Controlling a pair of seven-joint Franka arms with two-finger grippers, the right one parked.
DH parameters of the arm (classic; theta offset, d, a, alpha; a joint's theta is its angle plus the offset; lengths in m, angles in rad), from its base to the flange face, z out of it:
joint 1: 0 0.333 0 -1.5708
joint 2: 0 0 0 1.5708
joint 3: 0 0.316 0.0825 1.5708
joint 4: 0 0 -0.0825 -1.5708
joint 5: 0 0.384 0 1.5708
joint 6: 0 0 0.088 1.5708
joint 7: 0 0.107 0 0
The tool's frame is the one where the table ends.
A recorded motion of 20 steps. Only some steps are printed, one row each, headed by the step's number.
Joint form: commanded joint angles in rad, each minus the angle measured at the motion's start. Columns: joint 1, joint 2, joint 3, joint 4, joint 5, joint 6, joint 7.
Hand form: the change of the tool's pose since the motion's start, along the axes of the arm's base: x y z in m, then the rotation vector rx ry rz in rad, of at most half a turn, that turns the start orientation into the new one. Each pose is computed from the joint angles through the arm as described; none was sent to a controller.
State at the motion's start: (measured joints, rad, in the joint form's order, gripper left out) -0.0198 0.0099 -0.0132 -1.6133 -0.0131 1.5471 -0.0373
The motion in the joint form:
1: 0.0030 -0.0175 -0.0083 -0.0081 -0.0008 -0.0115 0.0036
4: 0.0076 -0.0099 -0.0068 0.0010 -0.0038 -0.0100 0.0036
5: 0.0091 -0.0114 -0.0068 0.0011 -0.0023 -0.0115 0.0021
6: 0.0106 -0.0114 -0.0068 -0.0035 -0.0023 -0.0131 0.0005
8: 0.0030 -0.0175 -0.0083 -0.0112 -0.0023 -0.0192 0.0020
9: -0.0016 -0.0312 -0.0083 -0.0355 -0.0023 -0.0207 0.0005
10: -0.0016 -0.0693 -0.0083 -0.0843 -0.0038 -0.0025 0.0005
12: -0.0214 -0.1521 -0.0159 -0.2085 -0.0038 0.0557 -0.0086
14: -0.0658 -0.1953 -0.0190 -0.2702 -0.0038 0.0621 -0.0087
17: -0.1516 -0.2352 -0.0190 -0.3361 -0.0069 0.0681 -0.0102
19: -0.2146 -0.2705 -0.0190 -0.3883 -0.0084 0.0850 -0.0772
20: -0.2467 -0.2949 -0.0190 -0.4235 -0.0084 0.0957 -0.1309
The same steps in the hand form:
1: -0.0065 -0.0029 0.0049 -0.0007 0.0021 -0.0090
4: -0.0037 0.0001 0.0051 -0.0040 -0.0008 -0.0028
5: -0.0043 0.0011 0.0059 -0.0023 -0.0010 0.0001
6: -0.0046 0.0019 0.0036 -0.0020 0.0053 0.0032
8: -0.0075 -0.0030 0.0029 -0.0017 0.0129 -0.0075
9: -0.0127 -0.0054 -0.0011 -0.0008 0.0250 -0.0106
10: -0.0234 -0.0052 -0.0020 -0.0018 0.0176 -0.0102
12: -0.0470 -0.0186 -0.0127 0.0012 0.0008 -0.0273
14: -0.0641 -0.0411 -0.0196 0.0041 0.0127 -0.0743
17: -0.0854 -0.0802 -0.0307 0.0054 0.0327 -0.1577
19: -0.1035 -0.1067 -0.0372 0.0124 0.0325 -0.1531
20: -0.1153 -0.1188 -0.0416 0.0187 0.0320 -0.1313

